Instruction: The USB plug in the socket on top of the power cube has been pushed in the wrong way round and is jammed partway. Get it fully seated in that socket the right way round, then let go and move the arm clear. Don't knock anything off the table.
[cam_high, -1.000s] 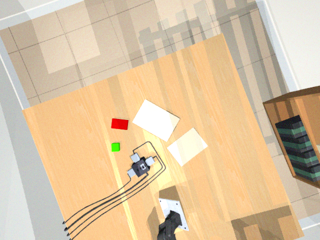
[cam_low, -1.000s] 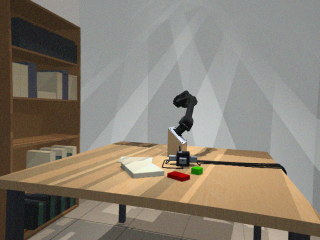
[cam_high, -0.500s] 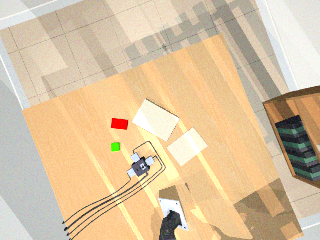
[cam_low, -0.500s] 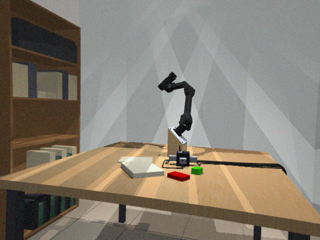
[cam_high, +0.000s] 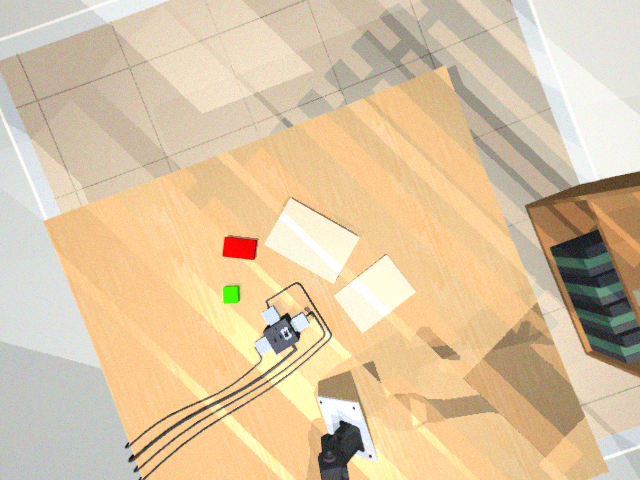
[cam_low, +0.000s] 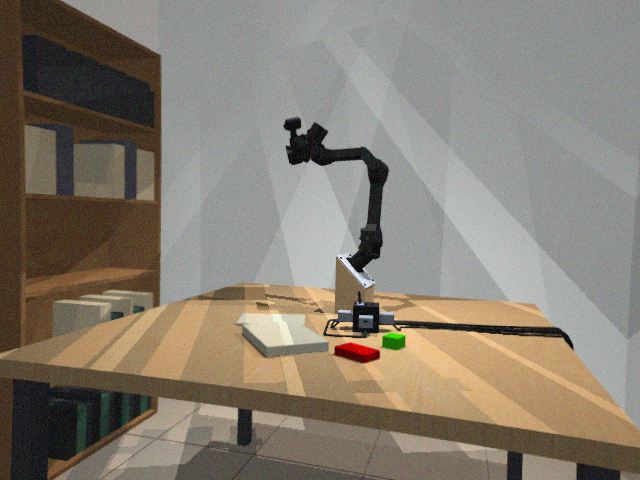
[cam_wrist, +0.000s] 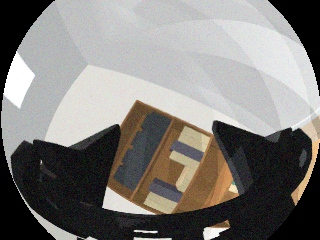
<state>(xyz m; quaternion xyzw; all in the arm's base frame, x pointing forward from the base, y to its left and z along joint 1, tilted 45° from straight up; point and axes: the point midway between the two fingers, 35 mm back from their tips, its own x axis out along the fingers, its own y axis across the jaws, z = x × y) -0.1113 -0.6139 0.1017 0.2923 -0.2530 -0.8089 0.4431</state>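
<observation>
Now: gripper tip 45 cm short of the USB plug, 51 cm to the right of it and 57 cm above it. Round my gripper tip: white sheet: 49 cm ahead, 24 cm to the left, 66 cm below; then book: 69 cm ahead, 39 cm to the left, 65 cm below; then green block: 59 cm ahead, 66 cm to the left, 65 cm below.
</observation>
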